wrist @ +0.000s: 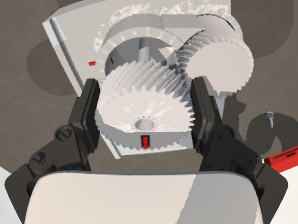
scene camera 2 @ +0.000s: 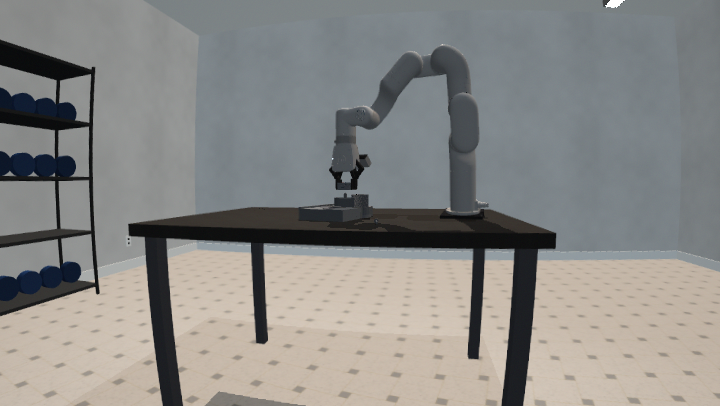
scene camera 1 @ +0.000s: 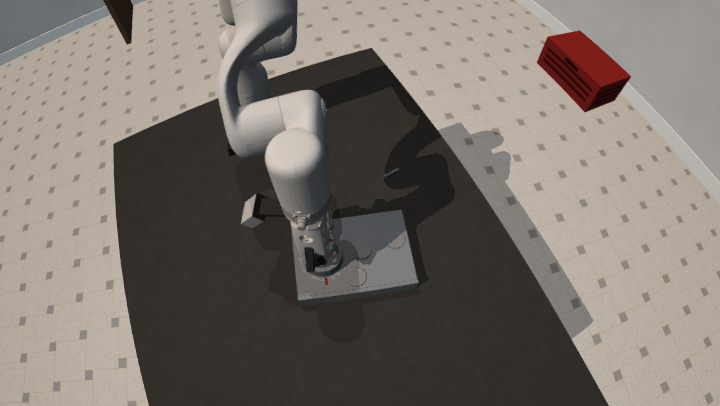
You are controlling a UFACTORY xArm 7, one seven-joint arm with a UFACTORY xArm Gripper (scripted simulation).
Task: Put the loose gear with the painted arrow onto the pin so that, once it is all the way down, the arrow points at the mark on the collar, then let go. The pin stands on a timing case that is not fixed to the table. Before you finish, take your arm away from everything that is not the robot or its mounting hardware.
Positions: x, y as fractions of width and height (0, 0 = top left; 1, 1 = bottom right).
Labels:
grey timing case: wrist 0.71, 0.22; scene camera 2 0.50, 0.50; scene camera 1 0.54, 0.67

